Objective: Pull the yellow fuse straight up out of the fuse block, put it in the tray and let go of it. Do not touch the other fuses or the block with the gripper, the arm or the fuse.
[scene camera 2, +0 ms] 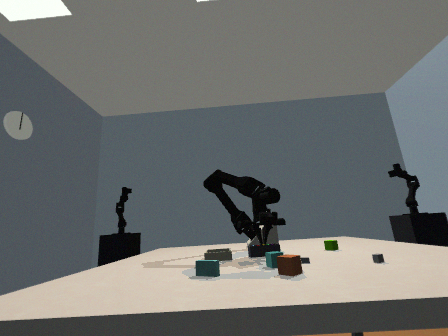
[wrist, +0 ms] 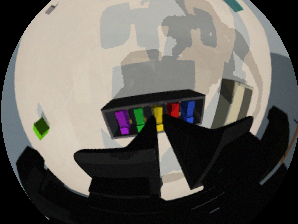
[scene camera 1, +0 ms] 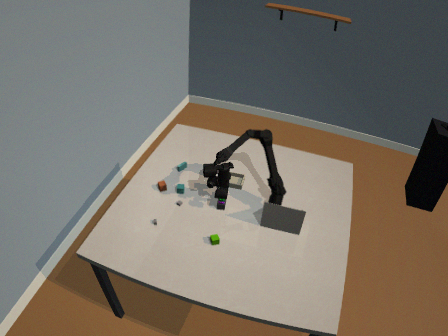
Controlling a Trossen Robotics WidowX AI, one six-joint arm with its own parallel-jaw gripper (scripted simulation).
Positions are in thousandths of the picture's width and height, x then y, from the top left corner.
Labels:
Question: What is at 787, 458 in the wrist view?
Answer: A grey tray.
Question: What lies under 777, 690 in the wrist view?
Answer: My gripper.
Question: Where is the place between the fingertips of my gripper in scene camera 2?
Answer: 588, 731

